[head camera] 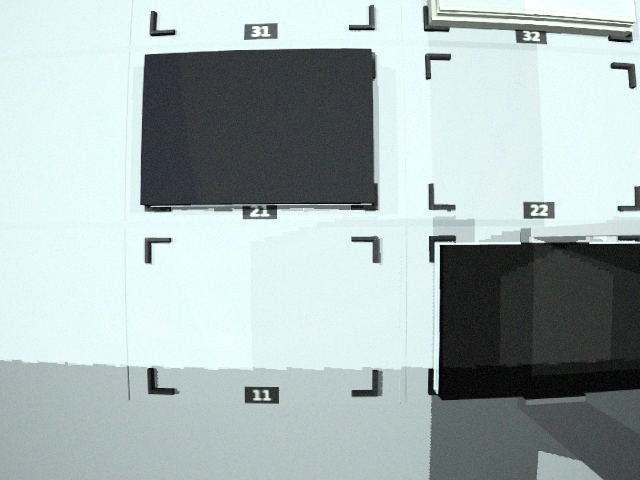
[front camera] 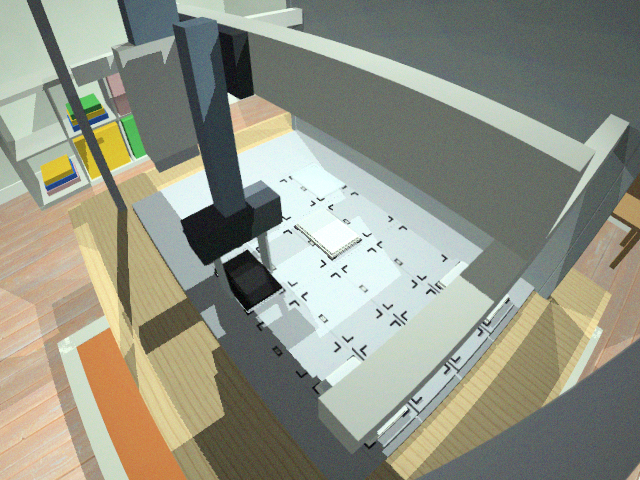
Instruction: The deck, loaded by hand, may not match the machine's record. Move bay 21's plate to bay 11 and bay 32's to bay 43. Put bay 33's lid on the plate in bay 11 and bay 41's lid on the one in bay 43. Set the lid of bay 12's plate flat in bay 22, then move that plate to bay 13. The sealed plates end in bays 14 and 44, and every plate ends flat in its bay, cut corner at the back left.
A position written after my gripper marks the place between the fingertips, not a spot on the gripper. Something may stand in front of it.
In view: my gripper [head camera: 549,317], a pale lid [front camera: 320,183], a black lid [head camera: 515,320], a black lid [head camera: 266,126] and a grey wall [front camera: 567,72].
My gripper shows as well in the front camera view [front camera: 247,280]. The head camera view misses the pale lid: it is out of frame.
